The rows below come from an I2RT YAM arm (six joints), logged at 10 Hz.
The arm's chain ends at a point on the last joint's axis. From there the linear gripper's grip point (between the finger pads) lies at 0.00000 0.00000 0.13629 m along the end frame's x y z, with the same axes.
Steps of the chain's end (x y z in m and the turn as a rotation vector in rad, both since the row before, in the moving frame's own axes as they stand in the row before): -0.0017 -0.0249 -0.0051 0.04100 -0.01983 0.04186; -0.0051 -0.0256 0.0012 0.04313 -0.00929 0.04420; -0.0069 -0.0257 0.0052 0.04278 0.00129 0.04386; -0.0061 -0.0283 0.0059 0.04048 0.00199 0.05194; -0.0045 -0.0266 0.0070 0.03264 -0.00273 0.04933; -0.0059 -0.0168 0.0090 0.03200 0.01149 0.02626; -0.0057 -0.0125 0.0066 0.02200 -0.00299 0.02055; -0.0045 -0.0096 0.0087 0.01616 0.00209 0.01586
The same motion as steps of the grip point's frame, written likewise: -0.0043 -0.0305 -0.0052 0.04100 -0.01983 0.04186; -0.0062 -0.0315 0.0011 0.04313 -0.00929 0.04420; -0.0066 -0.0315 0.0051 0.04278 0.00129 0.04386; -0.0057 -0.0338 0.0058 0.04048 0.00199 0.05194; -0.0048 -0.0311 0.0069 0.03264 -0.00273 0.04933; -0.0043 -0.0211 0.0089 0.03200 0.01149 0.02626; -0.0061 -0.0155 0.0066 0.02200 -0.00299 0.02055; -0.0042 -0.0118 0.0087 0.01616 0.00209 0.01586
